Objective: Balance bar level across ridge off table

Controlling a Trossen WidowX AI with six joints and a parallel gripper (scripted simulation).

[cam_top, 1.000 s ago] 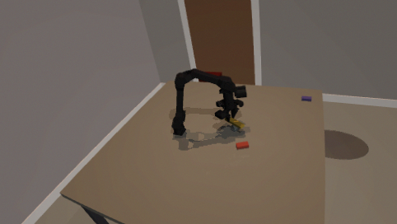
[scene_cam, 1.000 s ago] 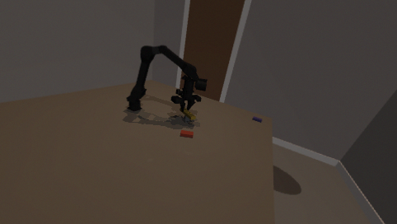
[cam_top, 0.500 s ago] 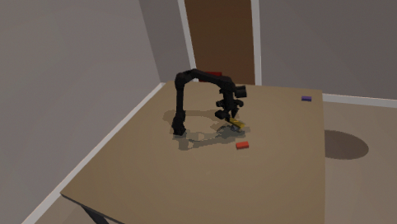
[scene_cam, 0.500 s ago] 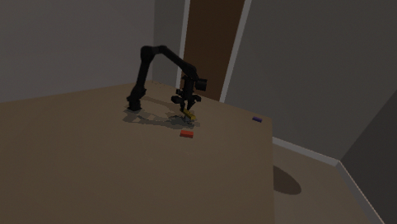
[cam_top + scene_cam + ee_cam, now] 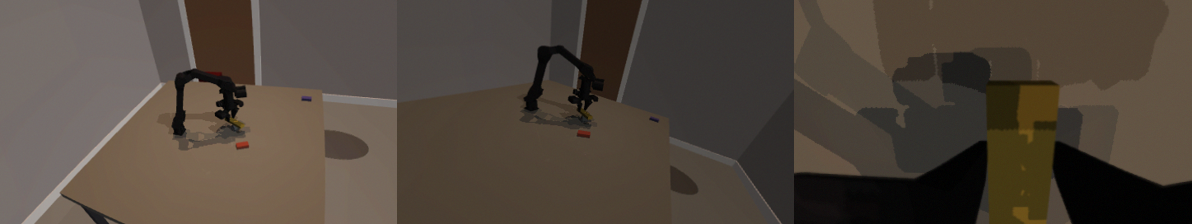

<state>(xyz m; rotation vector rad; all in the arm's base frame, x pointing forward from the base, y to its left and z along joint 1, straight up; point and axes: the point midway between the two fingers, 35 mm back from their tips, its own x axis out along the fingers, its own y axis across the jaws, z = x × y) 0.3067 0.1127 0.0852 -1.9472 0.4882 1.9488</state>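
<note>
Now: gripper tip 30 mm short of the yellow bar and 10 mm to the left of it. Round my gripper tip: red block 110 mm ahead, 150 mm to the right, 40 mm below; then small purple block 430 mm ahead, 390 mm to the left, 40 mm below.
</note>
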